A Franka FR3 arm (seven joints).
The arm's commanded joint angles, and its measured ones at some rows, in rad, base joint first. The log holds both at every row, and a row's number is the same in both.
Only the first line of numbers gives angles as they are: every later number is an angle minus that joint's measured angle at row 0.
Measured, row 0:
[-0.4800, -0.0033, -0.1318, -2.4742, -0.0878, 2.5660, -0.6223]
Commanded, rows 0 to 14:
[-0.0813, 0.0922, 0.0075, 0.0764, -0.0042, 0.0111, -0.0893]
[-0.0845, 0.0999, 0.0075, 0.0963, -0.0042, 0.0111, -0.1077]
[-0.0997, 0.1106, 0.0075, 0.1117, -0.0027, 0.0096, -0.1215]
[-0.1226, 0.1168, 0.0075, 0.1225, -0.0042, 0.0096, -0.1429]
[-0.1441, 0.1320, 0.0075, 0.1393, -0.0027, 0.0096, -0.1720]
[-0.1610, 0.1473, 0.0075, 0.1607, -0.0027, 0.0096, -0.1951]
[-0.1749, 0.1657, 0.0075, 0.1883, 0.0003, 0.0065, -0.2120]
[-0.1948, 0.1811, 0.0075, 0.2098, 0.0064, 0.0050, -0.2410]
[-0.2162, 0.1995, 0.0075, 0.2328, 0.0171, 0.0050, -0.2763]
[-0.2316, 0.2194, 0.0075, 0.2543, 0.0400, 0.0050, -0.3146]
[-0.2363, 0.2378, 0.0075, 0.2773, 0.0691, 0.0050, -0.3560]
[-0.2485, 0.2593, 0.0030, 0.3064, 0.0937, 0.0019, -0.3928]
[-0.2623, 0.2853, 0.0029, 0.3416, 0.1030, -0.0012, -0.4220]
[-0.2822, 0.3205, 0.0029, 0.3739, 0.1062, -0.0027, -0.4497]
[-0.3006, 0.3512, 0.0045, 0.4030, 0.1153, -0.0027, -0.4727]
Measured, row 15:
[-0.2458, 0.2271, -0.0060, 0.2859, 0.0726, 0.0023, -0.3835]
